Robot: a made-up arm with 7 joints.
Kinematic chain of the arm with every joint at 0, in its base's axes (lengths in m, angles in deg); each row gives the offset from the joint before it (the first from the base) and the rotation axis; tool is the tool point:
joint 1: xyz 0 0.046 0 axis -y
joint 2: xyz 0 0.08 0 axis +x
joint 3: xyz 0 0 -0.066 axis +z
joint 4: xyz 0 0 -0.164 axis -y
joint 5: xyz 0 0 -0.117 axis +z
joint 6: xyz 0 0 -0.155 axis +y
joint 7: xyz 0 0 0 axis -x
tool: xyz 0 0 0
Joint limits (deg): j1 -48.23..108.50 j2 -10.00..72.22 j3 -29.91..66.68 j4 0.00..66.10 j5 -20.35..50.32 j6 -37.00..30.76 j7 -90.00..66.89
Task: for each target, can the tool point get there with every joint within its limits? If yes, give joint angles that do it. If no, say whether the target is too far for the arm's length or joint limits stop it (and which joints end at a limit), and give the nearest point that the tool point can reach.
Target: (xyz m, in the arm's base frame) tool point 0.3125 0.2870 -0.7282
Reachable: no: too far | nearest point 0.1940 0.2260 -0.4521 | short by 0.307 m
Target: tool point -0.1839 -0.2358 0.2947
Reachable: no: joint limits stop it (at a limit: joint 1, joint 2, joint 3, joint 4) | nearest point 0.2289 -0.0552 0.3039 | short by 0.451 m
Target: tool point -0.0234 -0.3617 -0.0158
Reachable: no: joint limits stop it (at a limit: joint 1, joint 2, joint 3, joint 4) | nearest point -0.0902 -0.0552 -0.3696 | short by 0.473 m
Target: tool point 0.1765 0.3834 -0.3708
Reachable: yes | joints 14.15 19.13 54.10 30.32 33.77 3.95 -44.99
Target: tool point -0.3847 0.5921 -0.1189
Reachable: no: too far | nearest point -0.2313 0.5208 -0.2066 | short by 0.191 m
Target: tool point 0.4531 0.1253 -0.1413
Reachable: yes | joints 52.05 -2.28 5.79 38.17 36.09 5.59 -55.28
